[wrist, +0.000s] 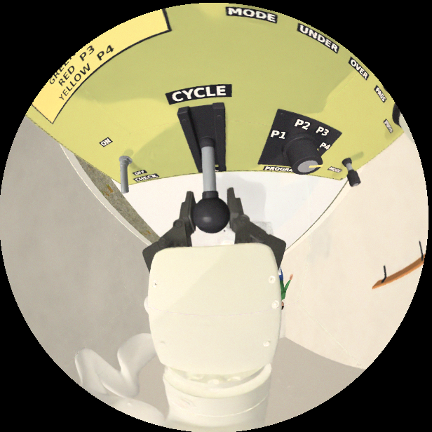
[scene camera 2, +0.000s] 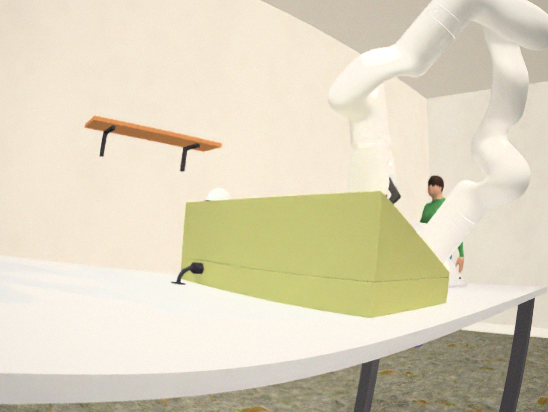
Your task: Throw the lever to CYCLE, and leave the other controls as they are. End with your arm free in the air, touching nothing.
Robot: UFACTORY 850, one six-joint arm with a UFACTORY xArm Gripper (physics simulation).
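Note:
The lever [wrist: 209, 167] has a grey shaft and a black ball knob, and rises from a black slotted guide under the CYCLE label [wrist: 199, 93] in the wrist view. My gripper [wrist: 210, 197] is shut on the lever's ball knob, with one dark finger on each side of it. The lever's shaft leans away from the CYCLE label, toward my gripper. The olive-green console [scene camera 2: 280, 240] [wrist: 150, 65] carries the lever. In scene camera 2 the console's back faces the view and hides the lever and my fingertips.
A toggle switch [wrist: 124, 175] stands left of the lever. The program knob [wrist: 302, 156] and a small mode toggle [wrist: 351, 172] stand to its right. The console rests on a white table [scene camera 2: 150, 340]. A black cable [scene camera 2: 187, 271] leaves its back. An orange shelf [scene camera 2: 150, 133] hangs on the wall.

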